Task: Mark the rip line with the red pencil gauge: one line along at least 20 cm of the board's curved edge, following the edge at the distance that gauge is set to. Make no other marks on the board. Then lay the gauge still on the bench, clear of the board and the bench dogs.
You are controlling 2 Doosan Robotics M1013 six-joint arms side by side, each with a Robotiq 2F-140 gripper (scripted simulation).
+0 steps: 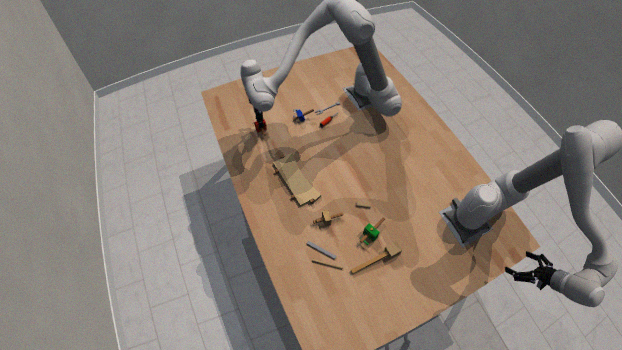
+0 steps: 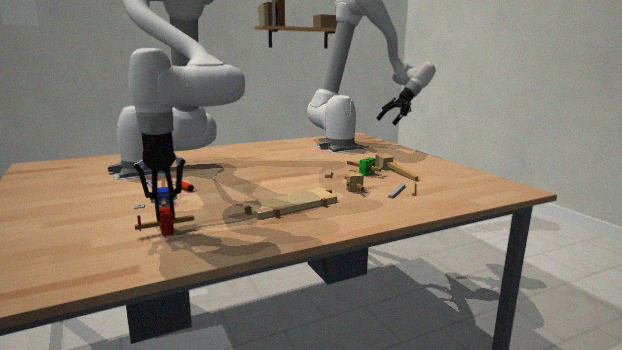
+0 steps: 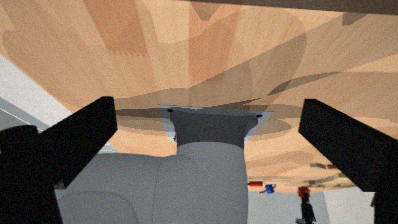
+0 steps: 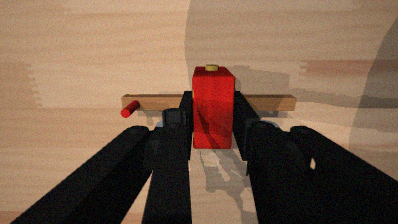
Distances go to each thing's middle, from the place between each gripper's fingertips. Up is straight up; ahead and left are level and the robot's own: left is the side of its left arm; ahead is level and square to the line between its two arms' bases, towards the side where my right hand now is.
Labels:
I see the pale board (image 1: pixel 297 183) 41 cm to the left of my right hand, 6 cm below it and 3 cm behind it. Round my right hand: red pencil gauge (image 4: pixel 213 88): 4 cm below, 2 cm behind, 1 cm to the right.
Now: the pale board 700 mm ahead of my left hand (image 1: pixel 516 261), 950 mm to the right of it and 110 mm below it.

